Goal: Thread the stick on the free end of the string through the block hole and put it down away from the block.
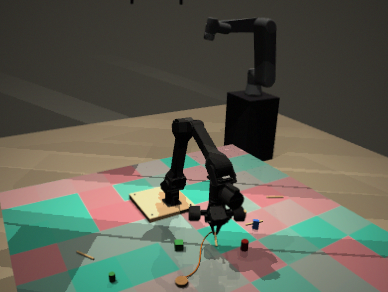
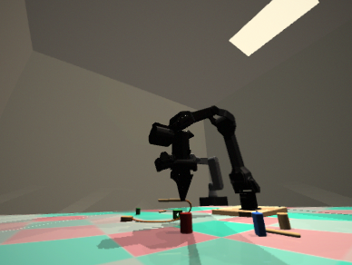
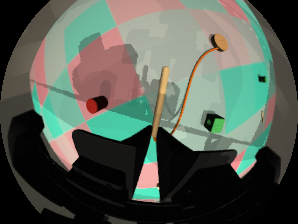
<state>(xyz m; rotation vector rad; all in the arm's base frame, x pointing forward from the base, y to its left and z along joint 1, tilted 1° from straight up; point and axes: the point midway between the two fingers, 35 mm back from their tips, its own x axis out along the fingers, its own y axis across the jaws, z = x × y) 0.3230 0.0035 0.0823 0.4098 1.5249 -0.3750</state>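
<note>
Right now my gripper tip is 1 cm short of the thin wooden stick and 1 cm to the left of it. The rest, counted from my gripper tip: blue cylinder (3 cm behind, 21 cm to the left, 4 cm below); then green block (5 cm behind, 11 cm to the right, 5 cm below); then red cylinder (6 cm ahead, 9 cm to the left, 4 cm below).
</note>
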